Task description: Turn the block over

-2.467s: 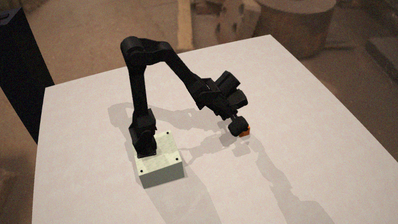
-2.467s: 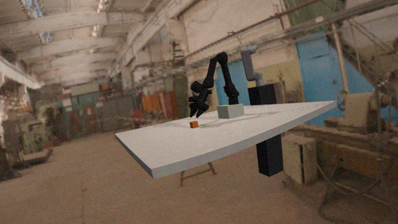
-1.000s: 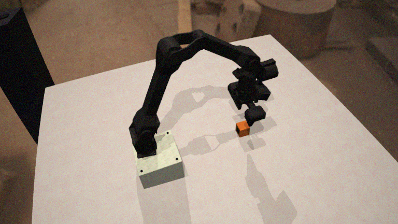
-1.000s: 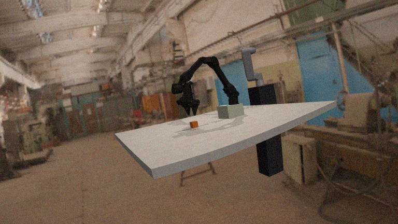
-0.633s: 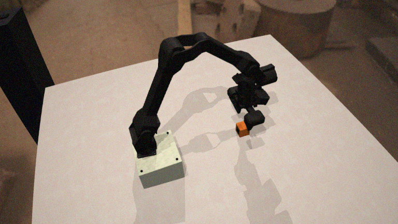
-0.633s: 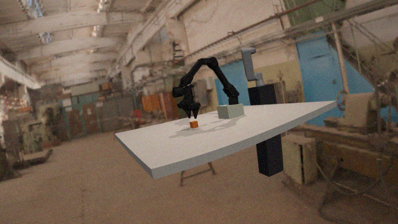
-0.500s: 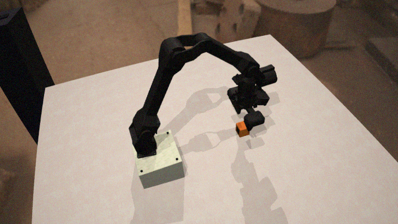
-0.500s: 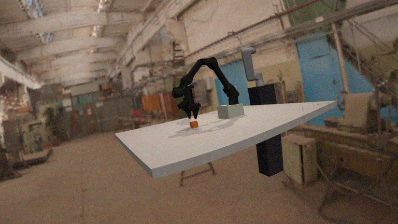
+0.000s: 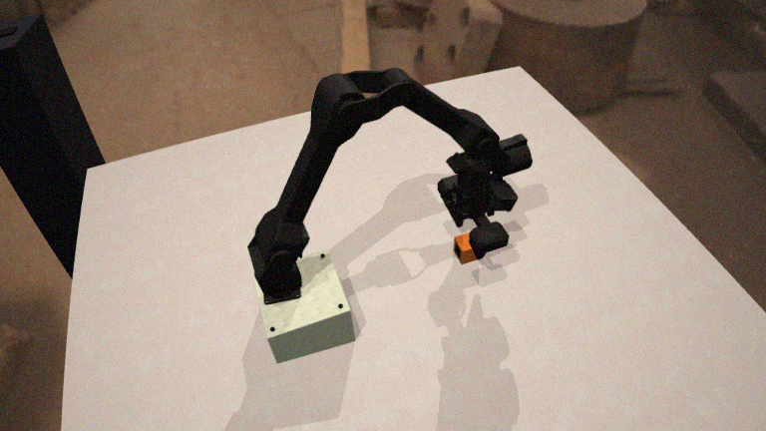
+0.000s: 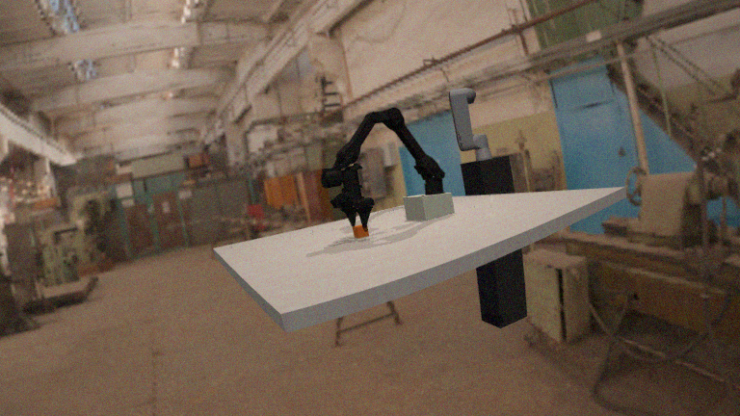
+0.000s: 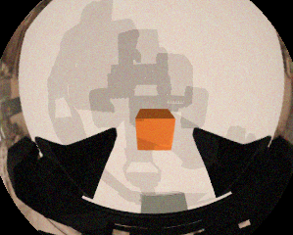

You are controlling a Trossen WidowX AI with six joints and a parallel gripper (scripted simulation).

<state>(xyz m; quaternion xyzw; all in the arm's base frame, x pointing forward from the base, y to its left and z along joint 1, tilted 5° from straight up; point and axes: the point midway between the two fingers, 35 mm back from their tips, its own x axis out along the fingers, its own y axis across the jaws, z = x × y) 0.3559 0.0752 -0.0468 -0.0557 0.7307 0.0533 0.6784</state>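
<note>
My gripper tip is 20 mm above the block and 10 mm past it.
</note>
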